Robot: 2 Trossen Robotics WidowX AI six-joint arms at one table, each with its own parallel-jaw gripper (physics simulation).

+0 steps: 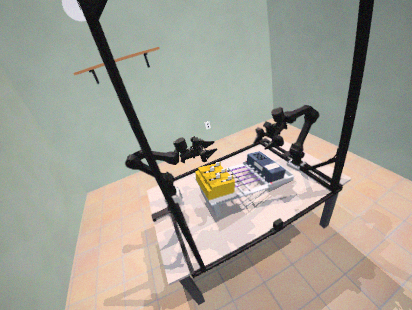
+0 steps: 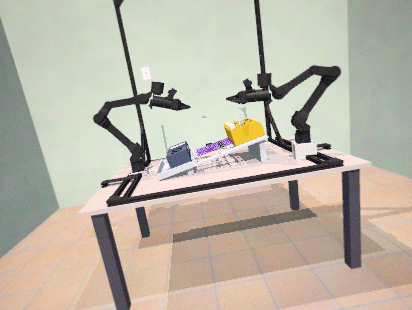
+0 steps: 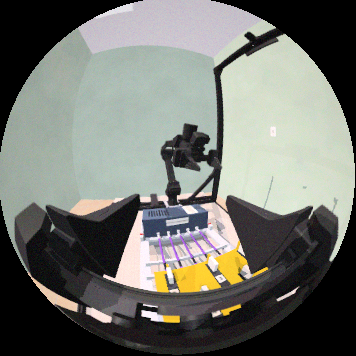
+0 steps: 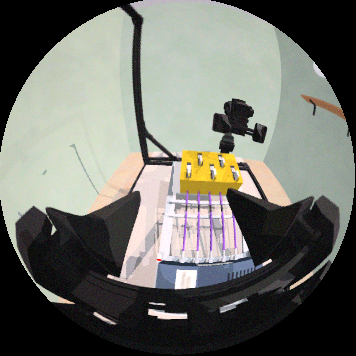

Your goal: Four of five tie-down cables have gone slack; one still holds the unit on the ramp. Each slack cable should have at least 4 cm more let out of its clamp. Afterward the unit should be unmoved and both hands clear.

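The dark blue unit point(image 1: 265, 167) point(image 2: 178, 156) point(image 3: 172, 225) point(image 4: 212, 274) sits low on the white ramp point(image 2: 175, 173) point(image 4: 166, 232). Several purple cables point(image 2: 214, 147) point(image 4: 198, 220) run from it to the yellow clamp block point(image 1: 218, 188) point(image 2: 247, 133) point(image 4: 210, 186) at the raised end. White levers stand on the block; cable slack is too small to tell. My left gripper point(image 1: 213, 148) point(image 2: 228, 99) is open, empty, above the block's end. My right gripper point(image 1: 262, 138) point(image 2: 189, 106) point(image 4: 184, 194) is open, empty, above the unit's end. Neither touches anything.
The ramp stands on a pale table point(image 1: 182, 240) point(image 2: 90, 202) edged by black rails point(image 2: 220, 187). Black frame posts point(image 1: 125, 100) point(image 1: 356, 90) rise beside the table. A support leg point(image 2: 258, 151) stands under the ramp's raised end.
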